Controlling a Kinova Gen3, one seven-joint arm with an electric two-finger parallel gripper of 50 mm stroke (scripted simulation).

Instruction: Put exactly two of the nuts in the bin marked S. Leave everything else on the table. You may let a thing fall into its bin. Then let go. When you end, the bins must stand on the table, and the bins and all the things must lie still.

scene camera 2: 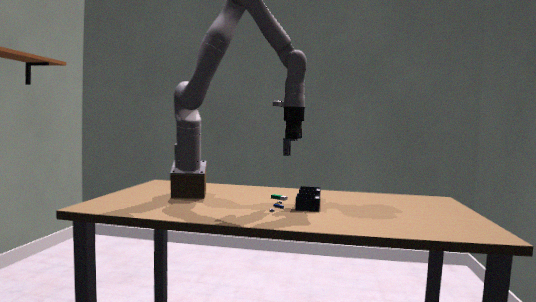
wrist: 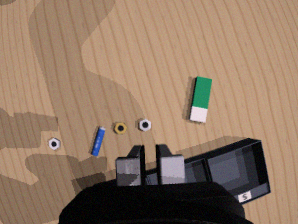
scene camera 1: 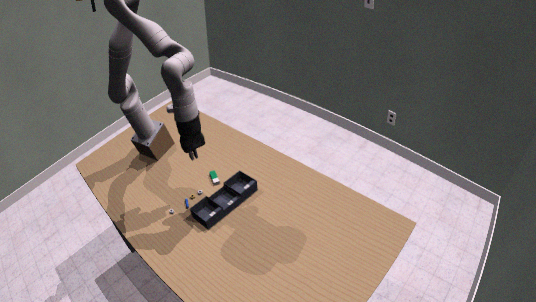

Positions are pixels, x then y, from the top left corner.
Labels:
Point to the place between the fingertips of my gripper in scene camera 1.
194, 157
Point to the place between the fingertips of my gripper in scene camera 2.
At 286, 155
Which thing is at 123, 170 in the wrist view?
My gripper.

